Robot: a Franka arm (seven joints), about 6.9 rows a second.
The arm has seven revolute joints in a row. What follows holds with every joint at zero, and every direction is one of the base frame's. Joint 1 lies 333 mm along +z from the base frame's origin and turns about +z. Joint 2 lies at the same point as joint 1 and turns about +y. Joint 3 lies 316 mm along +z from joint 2 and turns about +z. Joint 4 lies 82.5 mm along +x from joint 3 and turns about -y. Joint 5 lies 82.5 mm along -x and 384 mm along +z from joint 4 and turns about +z. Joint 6 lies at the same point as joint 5 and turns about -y. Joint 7 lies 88 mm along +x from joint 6 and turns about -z. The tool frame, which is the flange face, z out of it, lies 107 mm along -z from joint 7; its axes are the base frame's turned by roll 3.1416, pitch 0 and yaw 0 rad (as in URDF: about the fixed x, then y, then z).
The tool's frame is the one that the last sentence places.
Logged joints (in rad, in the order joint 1, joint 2, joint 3, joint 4, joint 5, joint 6, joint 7), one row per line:
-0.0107 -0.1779 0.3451 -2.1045 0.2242 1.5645 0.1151
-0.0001 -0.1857 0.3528 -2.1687 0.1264 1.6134 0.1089
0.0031 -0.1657 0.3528 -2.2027 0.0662 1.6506 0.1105
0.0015 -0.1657 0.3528 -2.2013 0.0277 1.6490 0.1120
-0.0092 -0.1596 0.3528 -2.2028 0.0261 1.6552 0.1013
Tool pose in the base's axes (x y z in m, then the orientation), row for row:
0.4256 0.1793 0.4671 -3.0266 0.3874 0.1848
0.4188 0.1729 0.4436 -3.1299 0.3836 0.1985
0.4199 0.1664 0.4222 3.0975 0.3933 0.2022
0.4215 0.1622 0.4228 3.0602 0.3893 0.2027
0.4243 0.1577 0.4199 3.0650 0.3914 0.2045
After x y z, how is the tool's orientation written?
As angles about the fixed x, y, z axes (roll, pitch, yaw), in radians.
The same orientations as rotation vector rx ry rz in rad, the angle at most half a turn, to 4 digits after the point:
-2.9950 -0.2435 0.6028
3.0436 0.2996 -0.5927
2.9853 0.3161 -0.5883
2.9510 0.3241 -0.5700
2.9542 0.3258 -0.5745

